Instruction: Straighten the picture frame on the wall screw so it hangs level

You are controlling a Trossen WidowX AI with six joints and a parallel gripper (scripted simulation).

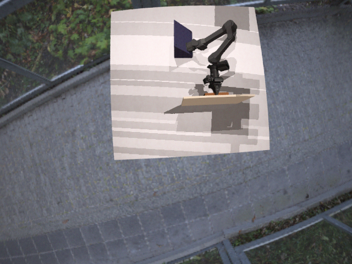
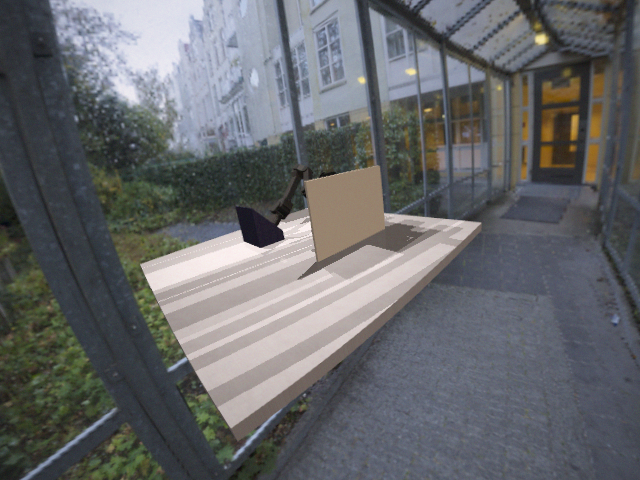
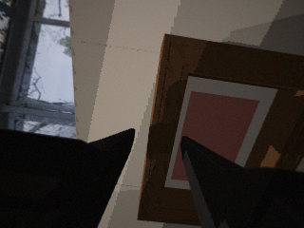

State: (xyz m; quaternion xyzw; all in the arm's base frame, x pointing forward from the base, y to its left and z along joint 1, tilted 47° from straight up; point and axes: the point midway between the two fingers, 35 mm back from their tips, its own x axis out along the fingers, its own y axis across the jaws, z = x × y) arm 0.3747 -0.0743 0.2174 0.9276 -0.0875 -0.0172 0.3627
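Now: the picture frame 50 mm below my gripper tip. From my gripper tip the other things lie so: beige wall panel (10 mm ahead, 70 mm below).
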